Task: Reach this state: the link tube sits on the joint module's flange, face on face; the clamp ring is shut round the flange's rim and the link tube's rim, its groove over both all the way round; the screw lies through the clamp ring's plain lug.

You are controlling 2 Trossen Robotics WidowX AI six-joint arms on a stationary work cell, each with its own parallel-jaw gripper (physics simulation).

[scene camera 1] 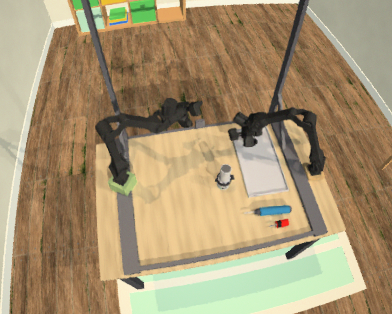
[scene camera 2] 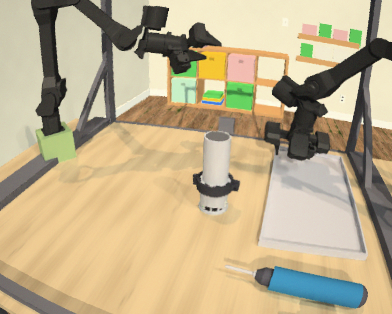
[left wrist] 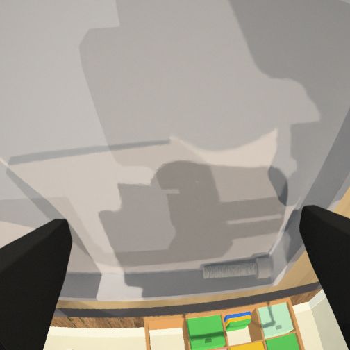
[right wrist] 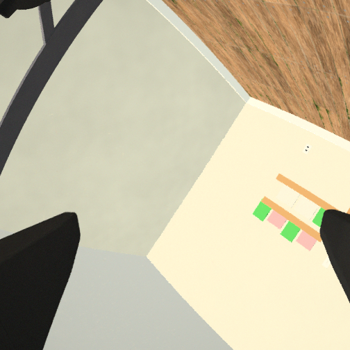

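Pixels of known places: left gripper, fingertip midpoint: [scene camera 1: 240, 136]; right gripper, fingertip midpoint: [scene camera 1: 195, 102] [scene camera 2: 213, 51]; left arm's base, link origin: [scene camera 1: 314, 169]; right arm's base, link origin: [scene camera 1: 120, 178] [scene camera 2: 52, 130].
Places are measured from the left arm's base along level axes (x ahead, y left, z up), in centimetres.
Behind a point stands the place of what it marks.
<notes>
The pale link tube [scene camera 1: 226, 170] {x 50.7, y 1.5, z 13.3 cm} [scene camera 2: 216, 159] {x 50.0, y 3.0, z 9.8 cm} stands upright on the joint module [scene camera 2: 213, 204] {x 50.0, y 3.3, z -0.1 cm}. The black clamp ring [scene camera 1: 223, 181] [scene camera 2: 215, 188] {x 49.6, y 3.9, z 4.2 cm} is round the stack where they meet, a lug at each side; whether its groove covers both rims cannot be told. The screw [left wrist: 236, 270] lies on its side in the tray, along its far wall, head at the right in the left wrist view. My left gripper [left wrist: 186, 226] is open above the tray's far end, the screw beyond its fingertips and not held. My right gripper [right wrist: 205, 225] is open and empty, high beyond the table's far edge.
The grey tray [scene camera 1: 268, 193] {x 28.8, y 9.3, z -1.4 cm} [scene camera 2: 312, 248] {x 28.9, y 9.4, z -1.2 cm} lies at the right of the table. A blue screwdriver [scene camera 1: 274, 210] {x 28.8, y 19.7, z 1.2 cm} [scene camera 2: 317, 286] {x 28.4, y 20.1, z 1.0 cm} and a small red screwdriver [scene camera 1: 282, 223] {x 26.3, y 26.6, z 0.5 cm} lie nearer the front. A green block [scene camera 1: 123, 183] [scene camera 2: 56, 143] is at the right arm's base. Dark frame posts rise at both sides.
</notes>
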